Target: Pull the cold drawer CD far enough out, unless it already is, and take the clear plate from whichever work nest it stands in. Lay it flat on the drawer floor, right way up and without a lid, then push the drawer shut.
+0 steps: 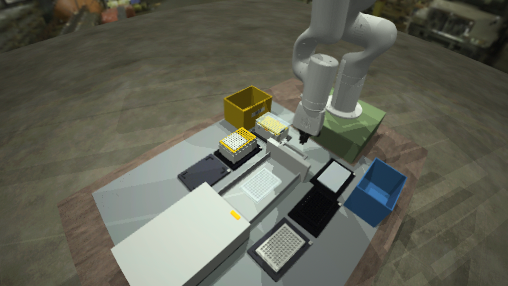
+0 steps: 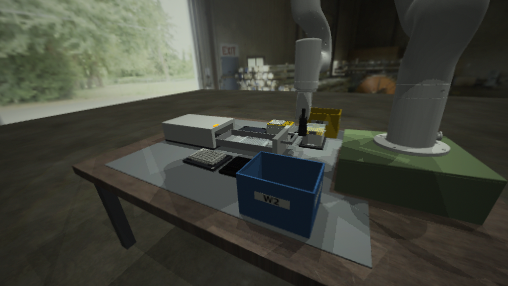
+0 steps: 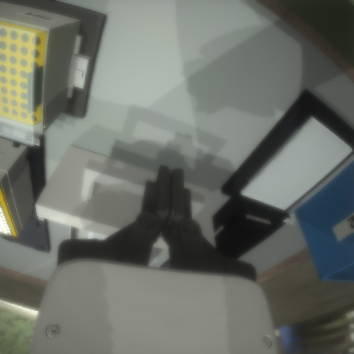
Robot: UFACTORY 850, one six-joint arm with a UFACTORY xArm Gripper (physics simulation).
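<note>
The grey drawer (image 1: 287,159) (image 2: 245,144) (image 3: 62,192) stands pulled out of its white housing (image 1: 180,240) (image 2: 192,130). The clear plate (image 1: 261,183) (image 2: 245,140) lies flat on the drawer floor, with its well grid up and no lid seen on it. My gripper (image 1: 303,141) (image 2: 302,133) (image 3: 166,180) is shut and empty. It is outside the drawer, in front of the front panel and close to the handle (image 3: 89,184). Whether the fingertips touch the handle or panel I cannot tell. The drawer's label is not readable.
Beside the drawer stand a yellow-and-white rack (image 1: 238,142), a yellow tip box (image 1: 271,126) (image 3: 20,75) and a yellow bin (image 1: 237,112). Opposite are a white-topped plate (image 1: 335,176) (image 3: 297,165), a black plate (image 1: 315,207), a pale well plate (image 1: 281,246) and a blue bin (image 1: 370,200) (image 2: 280,200).
</note>
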